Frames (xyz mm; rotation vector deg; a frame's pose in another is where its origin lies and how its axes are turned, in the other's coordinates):
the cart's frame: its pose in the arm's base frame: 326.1 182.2 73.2 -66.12 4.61 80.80
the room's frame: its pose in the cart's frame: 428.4 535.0 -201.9 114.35 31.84 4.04
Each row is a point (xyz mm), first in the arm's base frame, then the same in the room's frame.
Working: the arm's base frame: its pose in the room's frame: -650.6 62.2 -119.0 -14.35 -86.80 -23.60

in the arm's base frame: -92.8 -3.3 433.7
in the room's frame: -1047.7 246.4 -190.2
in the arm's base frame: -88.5 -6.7 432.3
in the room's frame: -1047.8 242.3 -186.3
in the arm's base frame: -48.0 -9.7 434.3
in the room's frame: -1050.6 236.1 -146.2
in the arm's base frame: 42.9 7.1 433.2
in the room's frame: -1042.1 241.3 -54.3
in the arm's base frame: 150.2 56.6 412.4
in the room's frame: -1002.1 266.2 56.0
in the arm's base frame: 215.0 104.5 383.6
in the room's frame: -955.7 291.0 123.6
